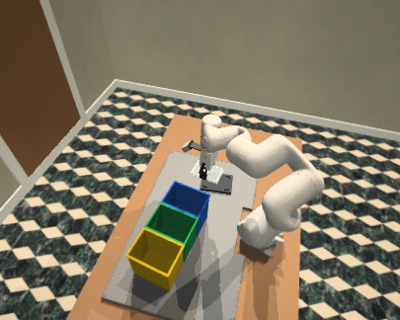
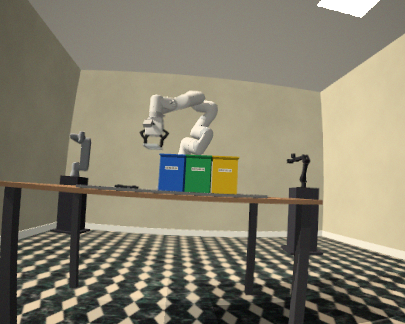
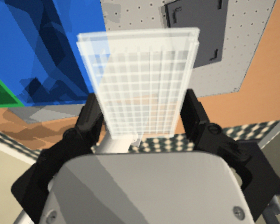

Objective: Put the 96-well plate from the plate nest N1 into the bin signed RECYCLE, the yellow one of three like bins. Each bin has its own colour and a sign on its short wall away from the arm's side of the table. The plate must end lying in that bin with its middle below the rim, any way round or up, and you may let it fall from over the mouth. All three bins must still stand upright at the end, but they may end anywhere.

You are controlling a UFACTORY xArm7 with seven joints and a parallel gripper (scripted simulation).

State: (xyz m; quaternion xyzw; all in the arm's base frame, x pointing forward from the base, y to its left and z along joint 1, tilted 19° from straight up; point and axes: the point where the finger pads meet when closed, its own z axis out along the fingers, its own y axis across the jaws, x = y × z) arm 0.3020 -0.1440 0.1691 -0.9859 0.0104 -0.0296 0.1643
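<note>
My gripper is now 4 cm short of the yellow bin, 40 cm to the right of it and 16 cm above it. Round my hand: blue bin 4 cm ahead, 14 cm to the left, 16 cm below; then dark plate nest 1 cm behind, 14 cm to the right, 24 cm below; then white 96-well plate 1 cm below.
</note>
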